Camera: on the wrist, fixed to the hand. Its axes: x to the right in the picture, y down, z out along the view.
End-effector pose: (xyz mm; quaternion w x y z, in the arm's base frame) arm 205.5 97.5 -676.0 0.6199 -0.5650 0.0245 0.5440
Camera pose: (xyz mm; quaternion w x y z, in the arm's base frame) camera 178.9 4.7 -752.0 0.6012 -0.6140 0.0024 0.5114
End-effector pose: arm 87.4 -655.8 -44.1 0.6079 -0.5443 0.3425 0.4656
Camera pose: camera 1.7 -740.2 -68.9 0.5784 -0.5978 0.3239 0.4508
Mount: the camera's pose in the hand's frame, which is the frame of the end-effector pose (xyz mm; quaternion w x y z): -21.8 91.2 -79.3 0.9978 -0.0522 0.0318 -0.0237
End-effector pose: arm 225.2 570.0 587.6 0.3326 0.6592 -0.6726 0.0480
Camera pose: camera 169.9 640.0 672.0 0.3889 0.6549 -0.6475 0.0259
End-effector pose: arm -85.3 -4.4 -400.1 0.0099 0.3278 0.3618 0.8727
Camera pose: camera -94.1 -126.8 -395.7 0.0362 0.2902 0.3235 0.8999
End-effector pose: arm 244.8 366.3 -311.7 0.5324 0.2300 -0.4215 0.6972
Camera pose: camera 176.7 413.3 -402.5 0.5732 0.1895 -0.4346 0.6684
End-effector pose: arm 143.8 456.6 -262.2 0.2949 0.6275 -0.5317 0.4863
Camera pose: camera 34.1 511.5 -267.8 0.3555 0.6079 -0.5317 0.4705
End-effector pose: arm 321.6 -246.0 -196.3 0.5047 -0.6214 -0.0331 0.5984
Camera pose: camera 325.7 -351.2 -259.5 0.4864 -0.6646 -0.0629 0.5637
